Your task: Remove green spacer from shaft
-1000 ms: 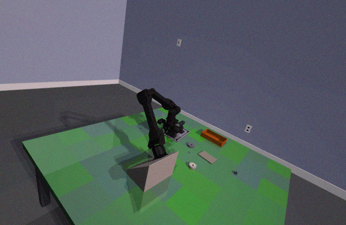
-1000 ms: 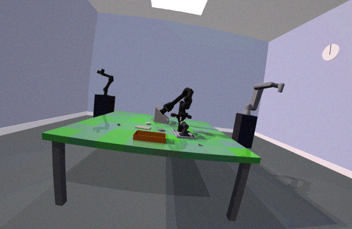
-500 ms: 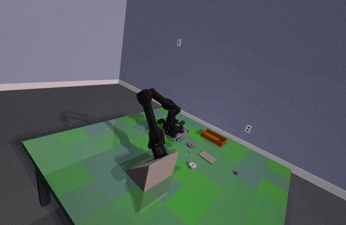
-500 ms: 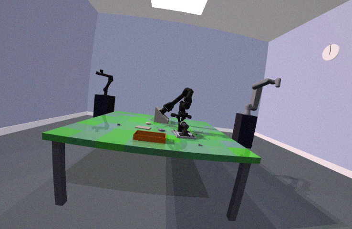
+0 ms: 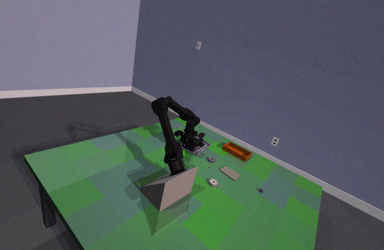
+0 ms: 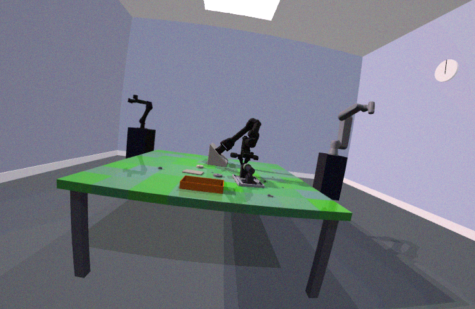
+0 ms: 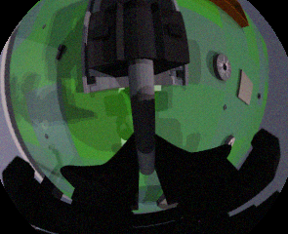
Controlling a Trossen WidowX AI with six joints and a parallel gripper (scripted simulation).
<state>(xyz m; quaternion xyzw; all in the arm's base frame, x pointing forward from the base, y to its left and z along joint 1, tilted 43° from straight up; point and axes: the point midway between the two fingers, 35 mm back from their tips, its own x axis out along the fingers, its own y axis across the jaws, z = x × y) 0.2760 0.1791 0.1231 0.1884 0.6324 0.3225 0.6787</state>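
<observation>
The thin green spacer lies 14 cm ahead of my gripper tip, 3 cm to the left of it and 3 cm above it. Round my gripper tip: white ring (31 cm to the right, 6 cm behind, 4 cm below); grey washer (15 cm to the right, 13 cm ahead, 4 cm below); flat grey plate (31 cm to the right, 13 cm ahead, 4 cm below).
</observation>
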